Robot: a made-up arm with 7 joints. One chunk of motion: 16 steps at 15 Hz.
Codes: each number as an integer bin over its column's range. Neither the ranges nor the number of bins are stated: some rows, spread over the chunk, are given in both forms.
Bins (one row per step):
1: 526 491 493 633 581 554
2: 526 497 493 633 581 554
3: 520 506 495 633 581 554
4: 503 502 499 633 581 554
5: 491 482 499 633 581 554
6: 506 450 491 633 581 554
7: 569 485 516 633 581 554
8: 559 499 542 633 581 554
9: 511 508 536 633 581 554
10: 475 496 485 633 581 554
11: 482 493 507 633 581 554
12: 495 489 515 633 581 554
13: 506 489 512 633 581 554
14: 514 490 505 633 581 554
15: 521 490 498 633 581 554
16: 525 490 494 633 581 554
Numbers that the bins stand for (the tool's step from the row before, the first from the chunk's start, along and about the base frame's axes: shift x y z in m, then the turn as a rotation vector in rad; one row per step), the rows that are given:
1: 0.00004 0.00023 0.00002 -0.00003 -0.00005 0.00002
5: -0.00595 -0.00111 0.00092 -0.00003 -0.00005 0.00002
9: -0.00253 0.00277 0.00648 -0.00003 -0.00005 0.00002
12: -0.00527 -0.00007 0.00333 -0.00003 -0.00005 0.00002
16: -0.00014 0.00008 0.00017 -0.00003 -0.00005 0.00002
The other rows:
2: 0.00004 0.00113 0.00002 -0.00003 -0.00005 0.00002
3: -0.00099 0.00247 0.00032 -0.00003 -0.00005 0.00002
4: -0.00390 0.00187 0.00092 -0.00003 -0.00005 0.00002
6: -0.00339 -0.00588 -0.00028 -0.00003 -0.00005 0.00002
7: 0.00740 -0.00066 0.00348 -0.00003 -0.00005 0.00002
8: 0.00568 0.00143 0.00738 -0.00003 -0.00005 0.00002
10: -0.00869 0.00098 -0.00118 -0.00003 -0.00005 0.00002
11: -0.00750 0.00053 0.00213 -0.00003 -0.00005 0.00002
13: -0.00339 -0.00007 0.00288 -0.00003 -0.00005 0.00002
14: -0.00202 0.00008 0.00183 -0.00003 -0.00005 0.00002
15: -0.00082 0.00008 0.00077 -0.00003 -0.00005 0.00002

